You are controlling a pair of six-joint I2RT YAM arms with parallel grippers.
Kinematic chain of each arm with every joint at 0, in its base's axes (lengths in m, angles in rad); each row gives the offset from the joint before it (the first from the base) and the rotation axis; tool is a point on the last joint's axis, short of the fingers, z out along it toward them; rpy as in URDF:
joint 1: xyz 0 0 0.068 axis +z
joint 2: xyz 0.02 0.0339 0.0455 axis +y
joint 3: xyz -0.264 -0.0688 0 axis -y
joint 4: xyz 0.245 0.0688 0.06 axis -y
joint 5: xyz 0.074 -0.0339 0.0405 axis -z
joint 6: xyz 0.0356 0 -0.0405 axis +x
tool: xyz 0 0 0 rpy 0 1.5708 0
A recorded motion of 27 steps. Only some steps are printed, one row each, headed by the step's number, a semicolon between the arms.
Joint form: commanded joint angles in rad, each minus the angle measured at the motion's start. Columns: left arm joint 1, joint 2, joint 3, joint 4, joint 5, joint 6; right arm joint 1, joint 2, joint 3, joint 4, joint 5, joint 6.
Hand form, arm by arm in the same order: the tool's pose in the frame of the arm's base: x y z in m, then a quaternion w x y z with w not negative. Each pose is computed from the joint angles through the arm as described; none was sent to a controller.
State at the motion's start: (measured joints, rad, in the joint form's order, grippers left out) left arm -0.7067 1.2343 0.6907 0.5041 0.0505 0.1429; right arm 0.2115 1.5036 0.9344 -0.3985 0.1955 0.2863
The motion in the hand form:
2: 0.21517 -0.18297 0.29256 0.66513 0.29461 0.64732 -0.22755; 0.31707 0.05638 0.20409 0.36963 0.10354 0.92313 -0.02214
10: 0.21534 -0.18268 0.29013 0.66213 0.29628 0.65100 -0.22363; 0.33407 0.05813 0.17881 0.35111 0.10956 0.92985 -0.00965
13: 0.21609 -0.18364 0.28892 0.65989 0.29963 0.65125 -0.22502; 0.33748 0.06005 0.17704 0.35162 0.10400 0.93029 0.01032
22: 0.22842 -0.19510 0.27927 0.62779 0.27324 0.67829 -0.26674; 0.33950 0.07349 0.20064 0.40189 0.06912 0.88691 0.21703
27: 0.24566 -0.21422 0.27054 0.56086 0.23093 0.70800 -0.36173; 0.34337 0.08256 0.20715 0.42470 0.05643 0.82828 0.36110
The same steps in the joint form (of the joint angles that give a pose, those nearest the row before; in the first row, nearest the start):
2: 0.0095 -0.0115 0.0196 -0.0033 0.0090 -0.0447; -0.0076 0.0495 0.0051 0.1641 0.0595 0.0441
10: 0.0103 -0.0103 0.0156 -0.0096 0.0059 -0.0402; -0.0162 0.1608 0.0227 0.2237 0.0257 0.0640
13: 0.0103 -0.0039 0.0168 -0.0090 0.0129 -0.0386; -0.0167 0.1746 0.0278 0.2434 -0.0146 0.0650
22: 0.0102 0.0783 0.0513 -0.0033 0.0375 -0.1556; -0.0167 0.1181 -0.0127 0.4645 -0.3759 0.1555
27: 0.0102 0.1952 0.1243 -0.0011 0.1400 -0.3792; -0.0153 0.1318 -0.0616 0.7365 -0.6012 0.3098

